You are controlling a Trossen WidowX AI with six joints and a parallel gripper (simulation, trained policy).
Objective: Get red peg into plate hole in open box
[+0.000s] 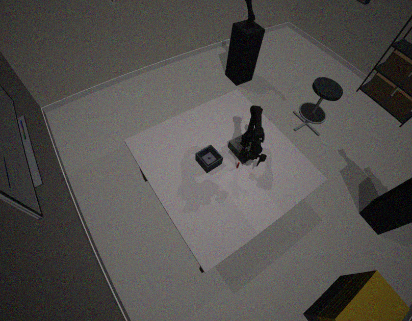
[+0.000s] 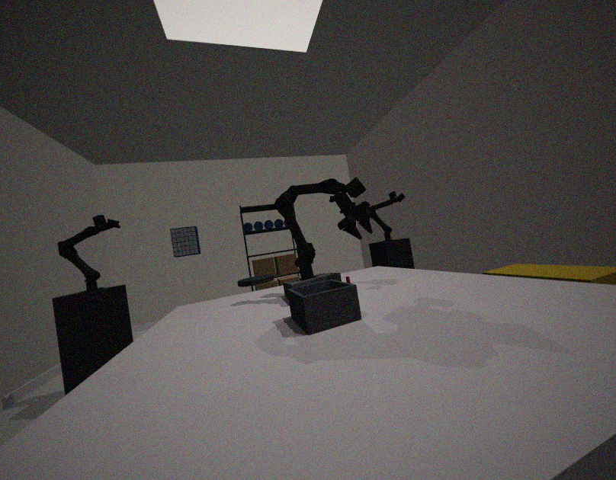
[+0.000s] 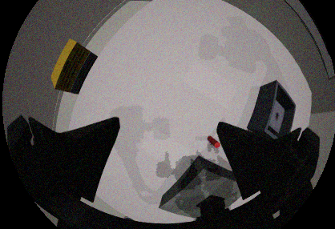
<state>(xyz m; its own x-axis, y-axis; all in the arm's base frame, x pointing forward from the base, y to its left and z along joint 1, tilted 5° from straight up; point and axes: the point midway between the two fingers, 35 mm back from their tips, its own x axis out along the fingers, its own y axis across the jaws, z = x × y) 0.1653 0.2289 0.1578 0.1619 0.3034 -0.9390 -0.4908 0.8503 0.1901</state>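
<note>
My gripper tip is now 110 mm to the left of the red peg and 190 mm above it. From my gripper tip the other things lie so: grey plate: 180 mm ahead, 280 mm to the right, 180 mm below; then dark box: 180 mm ahead, 280 mm to the right, 200 mm below.
</note>
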